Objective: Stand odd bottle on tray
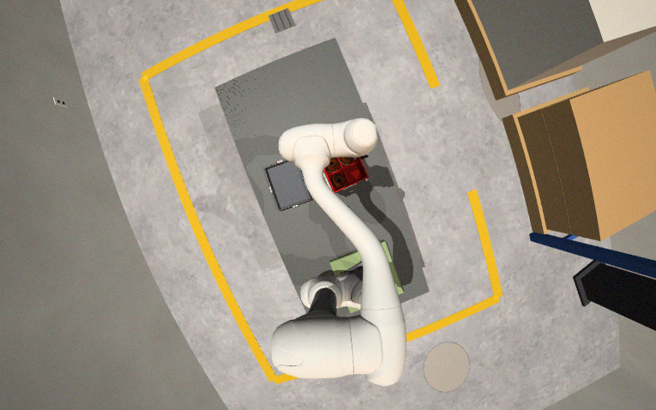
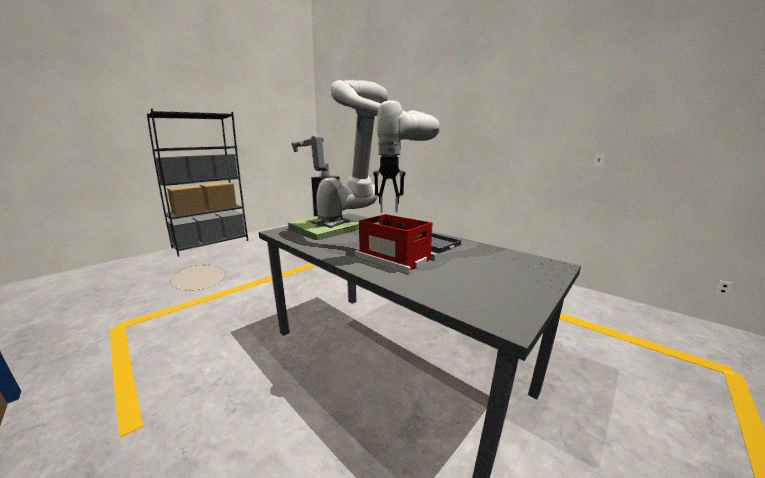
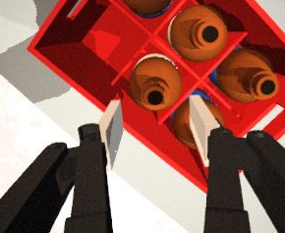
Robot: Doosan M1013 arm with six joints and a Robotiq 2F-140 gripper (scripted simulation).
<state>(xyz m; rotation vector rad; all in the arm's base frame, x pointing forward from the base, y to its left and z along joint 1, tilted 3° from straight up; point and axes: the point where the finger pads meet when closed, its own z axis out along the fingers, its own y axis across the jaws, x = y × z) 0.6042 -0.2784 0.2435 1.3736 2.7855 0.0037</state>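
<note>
The red crate lies 170 mm below my hand, 40 mm to the left of it and 10 mm ahead of it. From my hand the other things lie so: dark grey tray 340 mm to the left, 240 mm below, 60 mm ahead.
</note>
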